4 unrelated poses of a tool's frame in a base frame.
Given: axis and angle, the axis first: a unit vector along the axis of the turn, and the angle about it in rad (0 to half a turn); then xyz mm.
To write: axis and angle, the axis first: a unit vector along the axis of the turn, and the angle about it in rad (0 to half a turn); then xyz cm. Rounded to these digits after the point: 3 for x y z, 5 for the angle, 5 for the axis.
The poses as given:
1: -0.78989 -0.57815 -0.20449 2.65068 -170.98 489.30 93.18
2: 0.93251 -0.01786 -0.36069 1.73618 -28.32 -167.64 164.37
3: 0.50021 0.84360 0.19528 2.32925 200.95 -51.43 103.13
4: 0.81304 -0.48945 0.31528 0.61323 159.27 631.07 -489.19
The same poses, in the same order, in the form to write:
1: -0.78989 -0.57815 -0.20449 2.65068 -17.098 48.930 9.318
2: 0.93251 -0.01786 -0.36069 1.73618 -2.832 -16.764 16.437
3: 0.50021 0.84360 0.19528 2.32925 20.095 -5.143 10.313
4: 0.81304 -0.48945 0.31528 0.61323 15.927 63.107 -48.919
